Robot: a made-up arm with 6 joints.
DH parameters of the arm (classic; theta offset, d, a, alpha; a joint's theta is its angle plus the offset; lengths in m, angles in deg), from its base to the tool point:
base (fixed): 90 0.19 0 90
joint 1: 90 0.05 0.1 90
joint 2: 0 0.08 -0.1 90
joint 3: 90 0.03 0.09 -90
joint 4: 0 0.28 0.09 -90
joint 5: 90 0.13 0.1 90
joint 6: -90 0.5 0.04 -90
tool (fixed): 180 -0.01 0 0
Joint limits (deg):
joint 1: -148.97..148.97
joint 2: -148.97..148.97
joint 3: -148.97..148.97
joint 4: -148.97..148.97
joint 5: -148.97..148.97
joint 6: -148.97..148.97
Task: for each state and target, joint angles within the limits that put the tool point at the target. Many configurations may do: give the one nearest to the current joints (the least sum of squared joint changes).
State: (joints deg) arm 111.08 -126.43 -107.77 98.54 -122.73 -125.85
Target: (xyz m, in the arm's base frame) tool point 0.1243 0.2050 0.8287
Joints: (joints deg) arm 99.94 -131.03 -120.55 104.52 -148.58 -123.51
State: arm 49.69 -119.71 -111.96 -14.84 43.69 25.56
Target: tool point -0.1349 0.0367 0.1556
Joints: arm 58.44 -129.80 -64.35 -19.21 70.61 24.64
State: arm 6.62 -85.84 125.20 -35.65 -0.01 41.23
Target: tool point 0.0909 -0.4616 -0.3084
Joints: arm 15.11 -68.32 137.69 -48.18 -22.42 40.39
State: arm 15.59 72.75 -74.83 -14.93 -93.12 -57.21
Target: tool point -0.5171 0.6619 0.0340
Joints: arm 0.52 73.29 -41.19 -10.26 -109.07 -57.53
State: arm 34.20 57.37 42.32 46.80 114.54 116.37
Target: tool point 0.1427 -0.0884 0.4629
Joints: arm 26.29 84.59 60.32 51.93 121.91 118.39
